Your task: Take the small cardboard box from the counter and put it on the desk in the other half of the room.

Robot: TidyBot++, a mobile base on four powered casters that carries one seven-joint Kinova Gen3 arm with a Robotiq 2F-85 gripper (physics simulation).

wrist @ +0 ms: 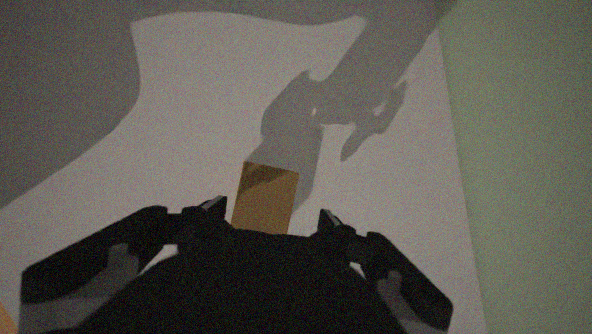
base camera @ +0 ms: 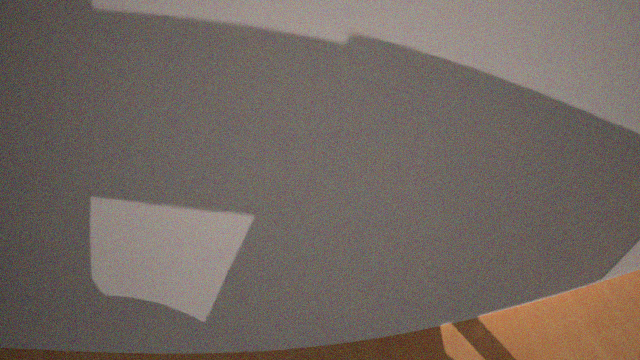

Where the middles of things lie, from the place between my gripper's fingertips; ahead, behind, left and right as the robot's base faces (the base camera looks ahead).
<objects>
I see the small cardboard box point(wrist: 264, 201) 1 cm behind my hand and 3 cm below it.
</objects>
